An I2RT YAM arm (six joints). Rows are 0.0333 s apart.
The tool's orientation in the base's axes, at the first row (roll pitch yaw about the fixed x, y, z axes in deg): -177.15, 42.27, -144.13
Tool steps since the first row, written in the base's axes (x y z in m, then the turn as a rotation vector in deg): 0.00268, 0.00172, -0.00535, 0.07, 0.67, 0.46; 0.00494, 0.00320, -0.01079, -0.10, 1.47, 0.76; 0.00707, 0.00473, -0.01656, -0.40, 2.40, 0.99; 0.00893, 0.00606, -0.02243, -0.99, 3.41, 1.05; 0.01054, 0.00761, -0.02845, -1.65, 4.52, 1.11; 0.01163, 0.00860, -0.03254, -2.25, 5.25, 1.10; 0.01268, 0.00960, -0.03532, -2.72, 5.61, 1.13; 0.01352, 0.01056, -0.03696, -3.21, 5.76, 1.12; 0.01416, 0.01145, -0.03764, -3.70, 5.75, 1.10; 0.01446, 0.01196, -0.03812, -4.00, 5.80, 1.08; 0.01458, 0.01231, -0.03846, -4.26, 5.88, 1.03; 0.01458, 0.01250, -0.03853, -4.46, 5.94, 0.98
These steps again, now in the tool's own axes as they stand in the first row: 0.00125, 0.00013, 0.00610, -0.64, 0.50, -0.06; 0.00291, 0.00029, 0.01194, -1.09, 1.25, -0.10; 0.00485, 0.00058, 0.01797, -1.47, 2.18, -0.11; 0.00710, 0.00086, 0.02384, -1.59, 3.34, -0.14; 0.00952, 0.00147, 0.02976, -1.72, 4.63, -0.17; 0.01118, 0.00184, 0.03376, -1.67, 5.57, -0.25; 0.01199, 0.00218, 0.03677, -1.56, 6.13, -0.41; 0.01217, 0.00257, 0.03880, -1.33, 6.53, -0.63; 0.01186, 0.00297, 0.03999, -1.01, 6.79, -0.90; 0.01178, 0.00325, 0.04069, -0.84, 7.00, -1.04; 0.01179, 0.00348, 0.04114, -0.69, 7.21, -1.13; 0.01175, 0.00364, 0.04126, -0.56, 7.38, -1.18
